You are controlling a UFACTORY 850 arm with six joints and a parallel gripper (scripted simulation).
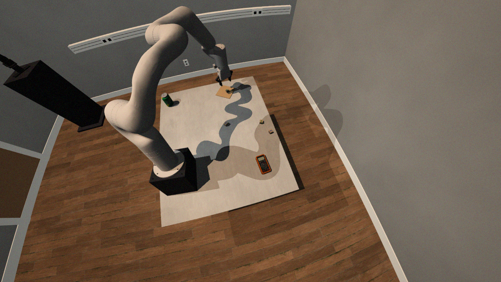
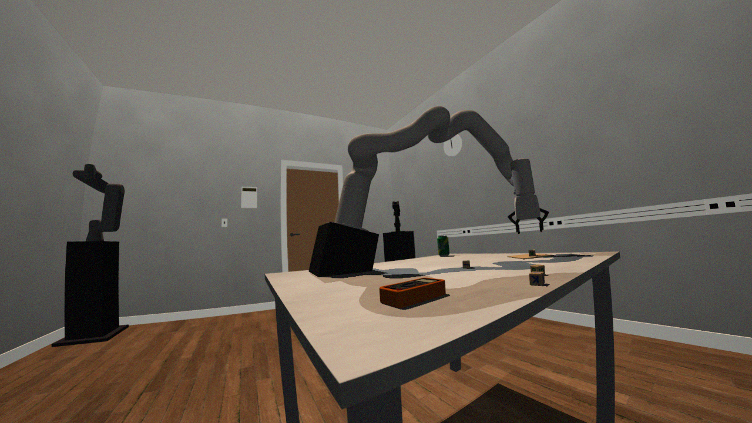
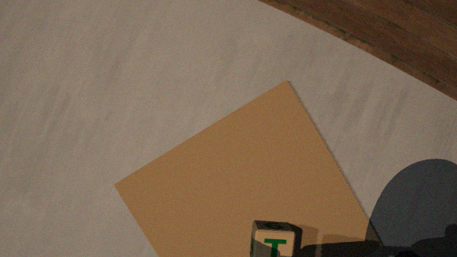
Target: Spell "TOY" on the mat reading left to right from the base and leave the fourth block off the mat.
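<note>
Right now my hand is 10 cm above the block and 1 cm to the left of it. Round my hand: orange multimeter: 75 cm to the right, 12 cm ahead, 10 cm below; green soda can: 53 cm behind, 5 cm below, 1 cm to the right; tan square mat: 11 cm below, 1 cm behind.
</note>
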